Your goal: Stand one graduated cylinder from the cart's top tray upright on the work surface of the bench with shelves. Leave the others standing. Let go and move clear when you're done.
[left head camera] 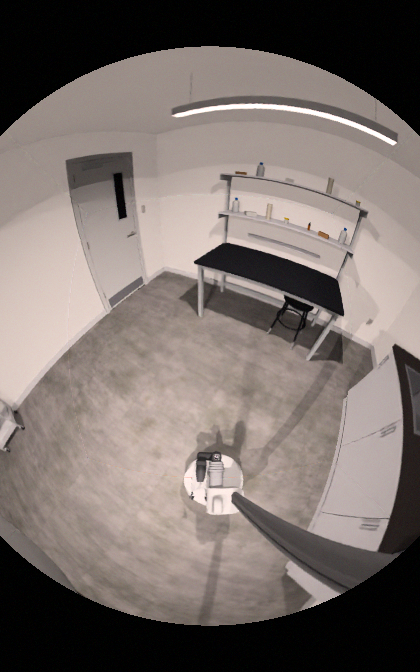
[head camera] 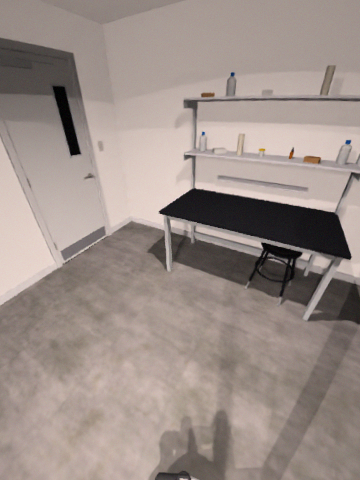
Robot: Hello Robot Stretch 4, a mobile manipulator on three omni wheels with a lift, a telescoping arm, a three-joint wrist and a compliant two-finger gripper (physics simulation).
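Frame: origin at the robot's base, x left, y ahead, z down, level; metres.
Seen in the pictures: end effector, tool point: (left head camera: 198,497).
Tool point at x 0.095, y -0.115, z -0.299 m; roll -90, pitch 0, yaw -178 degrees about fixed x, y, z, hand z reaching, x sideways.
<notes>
A point is followed by its place in that frame.
The bench with shelves stands against the far wall; its black work surface (head camera: 260,220) {x -0.668, y 1.613, z -0.735 m} (left head camera: 275,270) {x -0.600, y 1.711, z -0.735 m} shows in both views. At the left edge of the left head view, part of a light-coloured cart (left head camera: 7,429) {x 2.290, y -0.137, z -0.097 m} on casters shows; its top tray cannot be made out. No graduated cylinder can be made out on the cart. My dark wrist (left head camera: 201,470) {x 0.083, y 0.073, z -0.322 m} is folded over the white base, far from the bench and the cart. The gripper's fingers are too small and hidden to tell whether they are open or shut.
A black stool (head camera: 281,251) {x -0.834, y 1.435, z -0.532 m} (left head camera: 298,303) {x -0.837, y 1.449, z -0.532 m} stands under the bench's right part. Bottles, boxes and tall beige cylindrical things stand on the upper shelf (head camera: 280,98) and lower shelf (head camera: 270,159). White cabinets (left head camera: 370,425) {x -1.138, y 0.173, z -0.504 m} line the right side. A closed door (head camera: 50,175) {x 1.382, y 2.101, z -1.011 m} (left head camera: 107,240) {x 1.356, y 2.154, z -0.935 m} is at left.
</notes>
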